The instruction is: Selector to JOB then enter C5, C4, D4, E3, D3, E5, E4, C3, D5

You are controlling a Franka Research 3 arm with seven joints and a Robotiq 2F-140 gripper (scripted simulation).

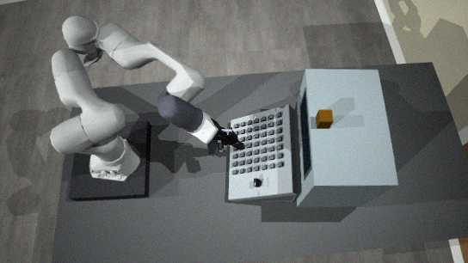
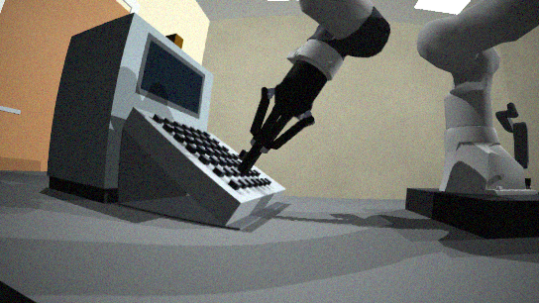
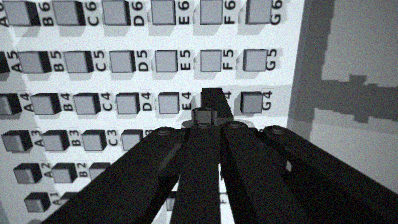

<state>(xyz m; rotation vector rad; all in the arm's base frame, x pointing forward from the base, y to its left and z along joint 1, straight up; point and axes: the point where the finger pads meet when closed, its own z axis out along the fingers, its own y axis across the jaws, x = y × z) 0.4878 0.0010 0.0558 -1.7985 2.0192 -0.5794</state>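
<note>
Now: hand 4 cm short of the E5 key, 4 cm to the left of it and 1 cm above it. From my hand the other things lie so: E6 key 4 cm ahead, 7 cm to the right, 1 cm below; then D6 key 7 cm ahead, 8 cm to the right, 1 cm above; then sloped keypad 10 cm ahead, 6 cm to the right, 3 cm below.
</note>
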